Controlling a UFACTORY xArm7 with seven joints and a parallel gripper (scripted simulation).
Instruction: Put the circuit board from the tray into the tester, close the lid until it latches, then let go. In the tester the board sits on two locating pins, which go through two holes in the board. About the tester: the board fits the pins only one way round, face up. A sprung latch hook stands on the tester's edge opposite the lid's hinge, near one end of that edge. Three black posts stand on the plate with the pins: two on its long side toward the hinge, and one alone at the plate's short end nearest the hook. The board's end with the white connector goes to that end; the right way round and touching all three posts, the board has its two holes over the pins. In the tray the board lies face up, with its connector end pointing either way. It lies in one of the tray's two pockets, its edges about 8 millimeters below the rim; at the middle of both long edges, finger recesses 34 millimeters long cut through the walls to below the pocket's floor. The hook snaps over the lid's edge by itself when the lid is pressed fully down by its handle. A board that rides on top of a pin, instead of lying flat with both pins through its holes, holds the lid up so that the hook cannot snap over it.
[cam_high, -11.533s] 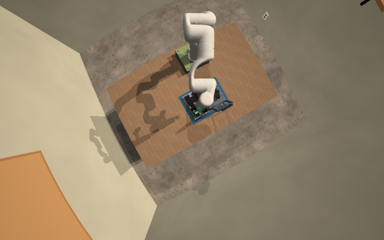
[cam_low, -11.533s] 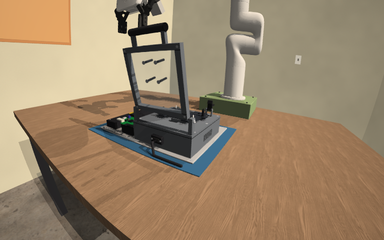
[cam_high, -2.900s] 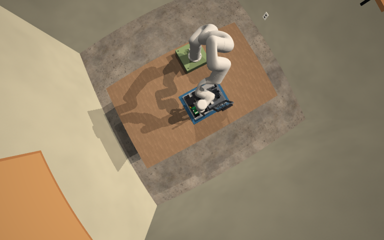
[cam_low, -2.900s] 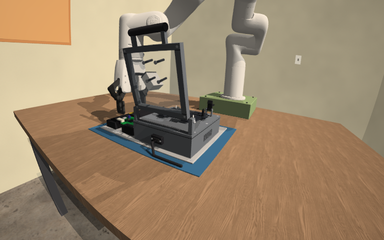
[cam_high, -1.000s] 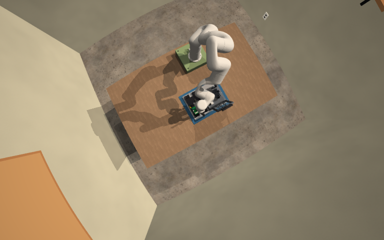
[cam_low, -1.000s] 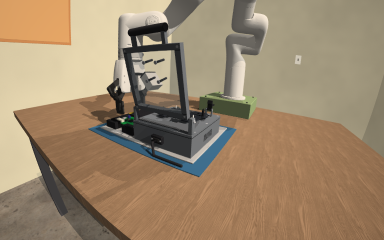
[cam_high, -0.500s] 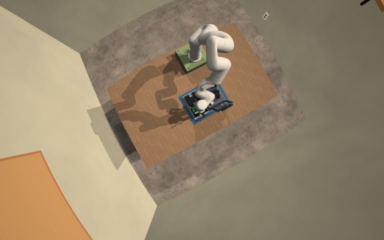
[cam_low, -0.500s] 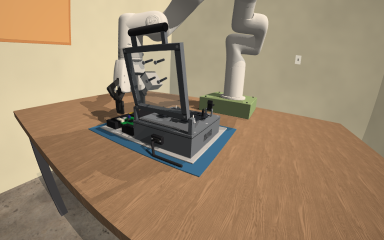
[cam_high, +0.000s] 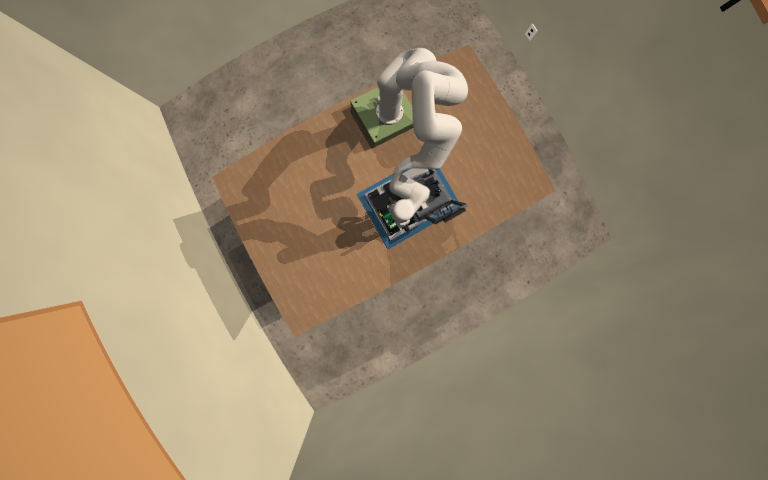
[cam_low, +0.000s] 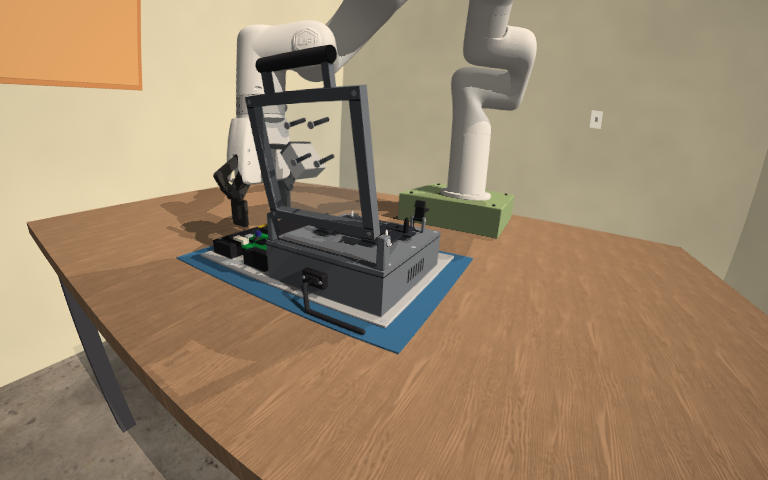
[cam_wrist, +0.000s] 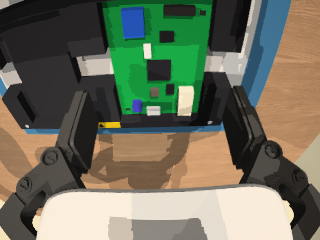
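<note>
Now: hand 5 cm above the green circuit board. Also, from my hand: latch hook: 24 cm to the left, 8 cm behind, 2 cm above; then tester lid: 16 cm to the left, 11 cm above, 10 cm ahead.
</note>
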